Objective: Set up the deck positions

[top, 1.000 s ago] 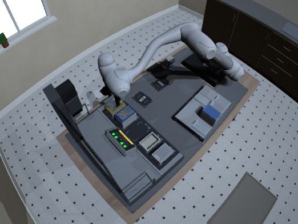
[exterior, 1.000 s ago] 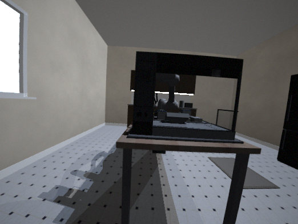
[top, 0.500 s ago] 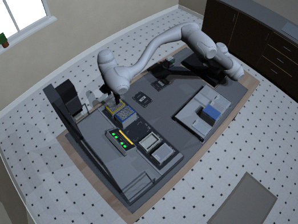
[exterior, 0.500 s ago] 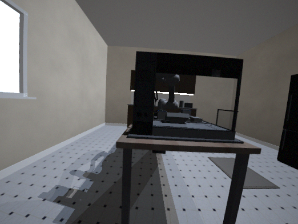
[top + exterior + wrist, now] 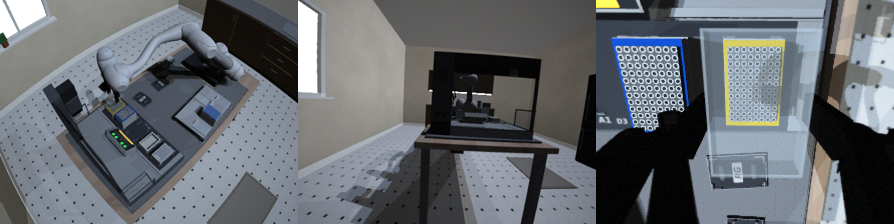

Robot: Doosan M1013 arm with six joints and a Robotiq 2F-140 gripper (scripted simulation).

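Right now my hand is 130 mm above the yellow-framed tip rack, 10 mm to the left of it and 10 mm past it. Round my hand: blue-framed tip rack (120 mm to the left, 110 mm below); then white one-well reservoir (370 mm to the left, 170 mm below, 10 mm ahead); then clear tip rack cover (10 mm below).
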